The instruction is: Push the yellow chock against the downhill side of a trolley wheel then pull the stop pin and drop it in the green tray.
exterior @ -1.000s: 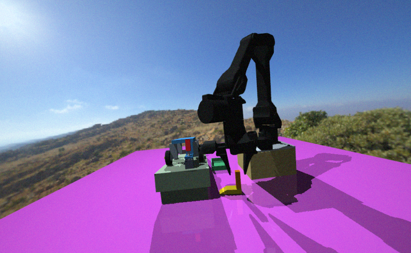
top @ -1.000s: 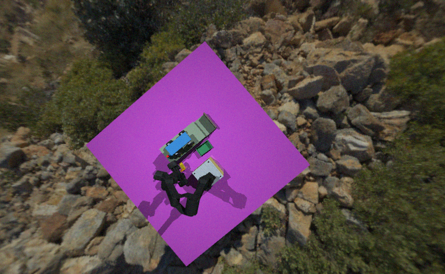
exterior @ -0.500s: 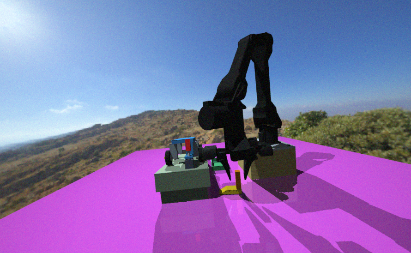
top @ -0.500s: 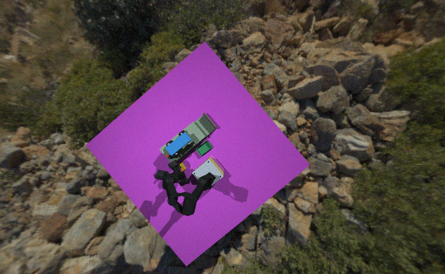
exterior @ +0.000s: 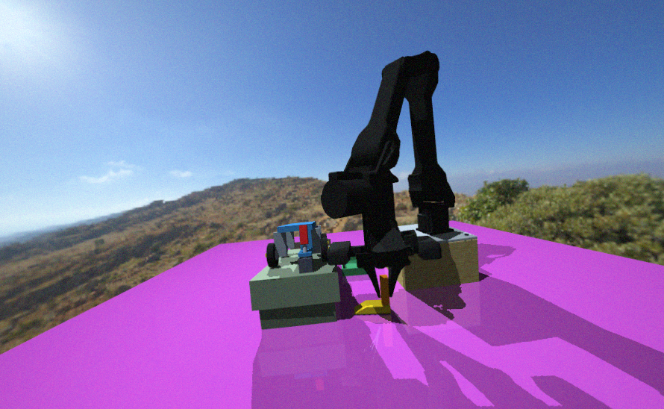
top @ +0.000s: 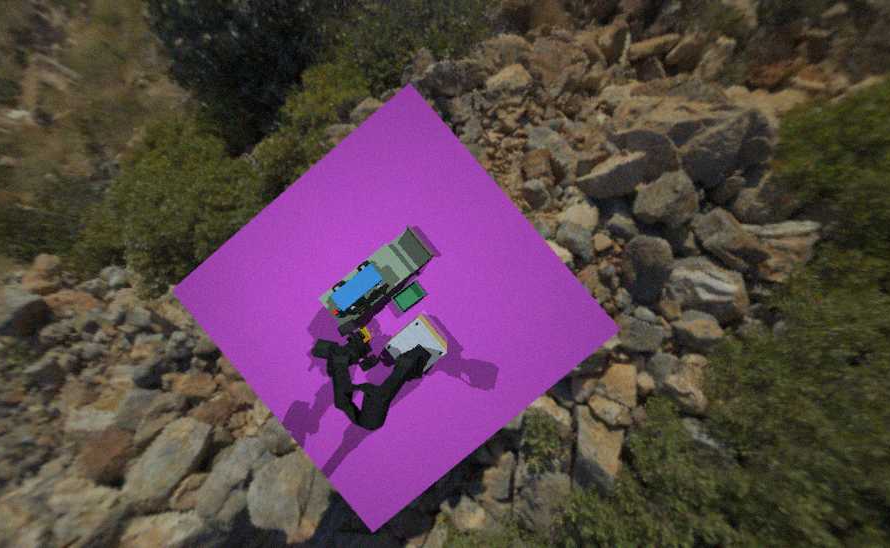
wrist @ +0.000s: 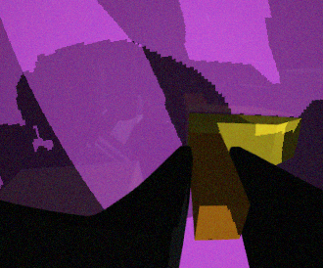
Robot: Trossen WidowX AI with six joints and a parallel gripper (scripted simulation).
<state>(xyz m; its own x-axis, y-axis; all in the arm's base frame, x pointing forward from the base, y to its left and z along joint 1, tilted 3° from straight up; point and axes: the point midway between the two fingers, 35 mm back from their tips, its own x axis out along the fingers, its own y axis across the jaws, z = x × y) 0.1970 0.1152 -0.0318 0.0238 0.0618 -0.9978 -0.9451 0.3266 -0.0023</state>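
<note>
Now: the red-headed stop pin 130 mm ahead of my gripper tip, 50 mm to the right of it and 100 mm above it. The rest, counted from my gripper tip: grey-green ramp: 130 mm ahead, 170 mm to the right, 20 mm above; trolley: 130 mm ahead, 160 mm to the right, 80 mm above; yellow chock: 20 mm ahead, 10 mm to the right, 10 mm below.
</note>
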